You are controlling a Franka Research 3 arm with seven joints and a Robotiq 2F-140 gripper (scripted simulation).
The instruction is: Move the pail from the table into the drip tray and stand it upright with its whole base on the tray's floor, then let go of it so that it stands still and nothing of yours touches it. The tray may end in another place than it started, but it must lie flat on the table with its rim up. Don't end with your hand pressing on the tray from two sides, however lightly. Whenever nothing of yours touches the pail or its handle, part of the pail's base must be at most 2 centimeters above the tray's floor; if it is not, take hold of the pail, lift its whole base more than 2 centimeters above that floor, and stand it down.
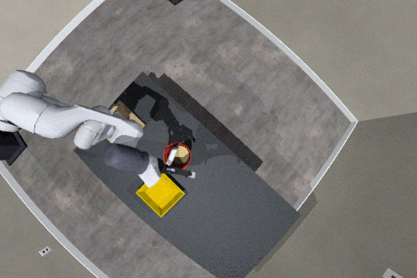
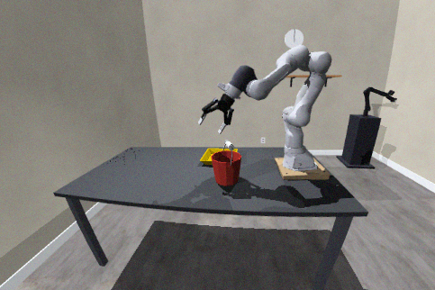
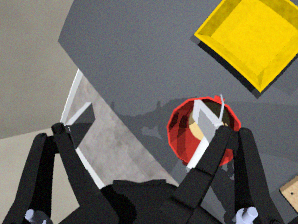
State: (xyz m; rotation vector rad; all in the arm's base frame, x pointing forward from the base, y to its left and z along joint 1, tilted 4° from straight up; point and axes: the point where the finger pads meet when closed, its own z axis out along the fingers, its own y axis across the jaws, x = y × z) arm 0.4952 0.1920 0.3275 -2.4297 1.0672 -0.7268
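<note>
Right now the pail wire handle is 10 cm behind my hand, 1 cm to the left of it and 13 cm below it. Round my hand: red pail: 9 cm behind, 1 cm to the left, 19 cm below; then yellow drip tray: 2 cm ahead, 28 cm to the right, 32 cm below.
</note>
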